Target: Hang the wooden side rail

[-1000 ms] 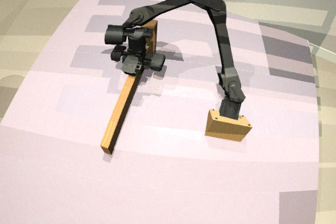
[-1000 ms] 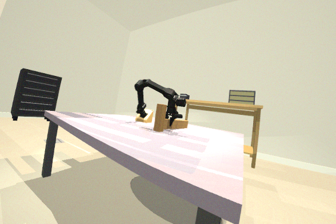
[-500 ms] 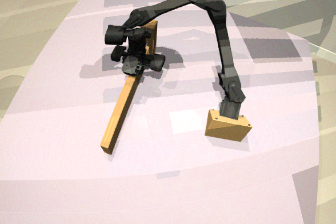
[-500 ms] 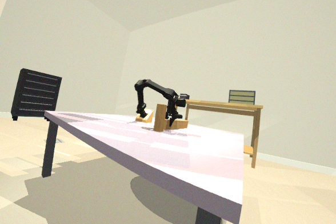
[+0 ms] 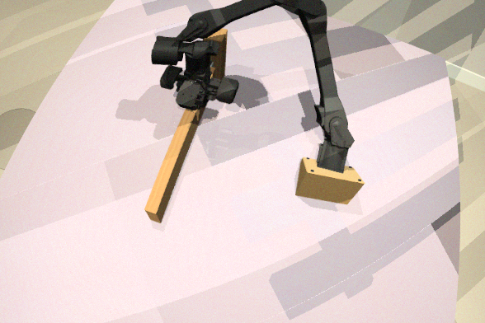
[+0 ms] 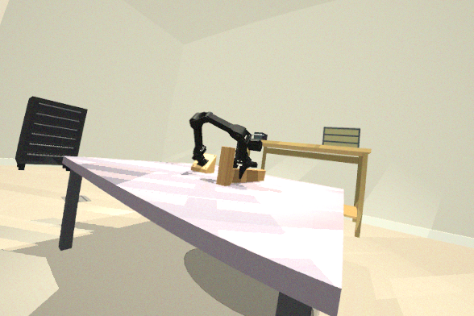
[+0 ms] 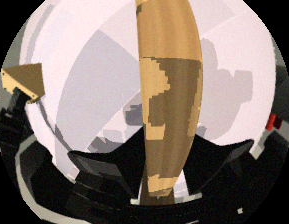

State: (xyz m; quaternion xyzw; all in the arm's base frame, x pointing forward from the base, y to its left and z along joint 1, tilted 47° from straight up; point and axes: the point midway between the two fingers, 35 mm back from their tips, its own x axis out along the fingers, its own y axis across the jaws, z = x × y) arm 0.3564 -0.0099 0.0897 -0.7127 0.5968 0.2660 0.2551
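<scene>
Right now the headboard post is 1 cm ahead of my gripper tip, 11 cm to the right of it and 5 cm above it.
</scene>
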